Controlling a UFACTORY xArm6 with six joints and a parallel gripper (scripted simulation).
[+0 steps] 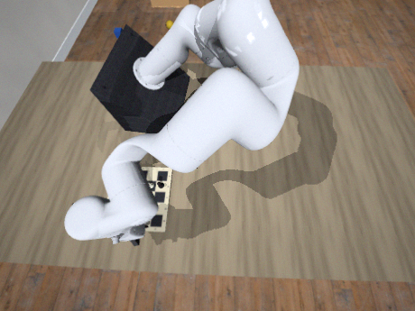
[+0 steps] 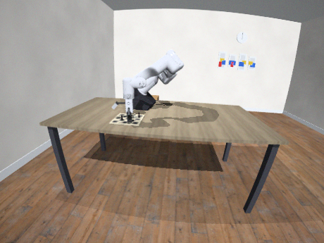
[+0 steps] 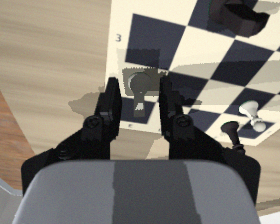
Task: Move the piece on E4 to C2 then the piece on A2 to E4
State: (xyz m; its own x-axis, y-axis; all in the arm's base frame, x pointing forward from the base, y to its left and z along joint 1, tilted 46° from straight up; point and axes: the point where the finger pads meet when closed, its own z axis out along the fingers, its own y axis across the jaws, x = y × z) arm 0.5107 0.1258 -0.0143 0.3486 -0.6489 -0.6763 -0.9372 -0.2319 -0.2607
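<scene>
My hand is 3 cm past the black piece, 8 cm to the left of it and 2 cm above it. Also, from my hand: black pawn: 12 cm behind, 3 cm to the left, 1 cm below; chessboard: 7 cm behind, 4 cm to the right, 3 cm below.
</scene>
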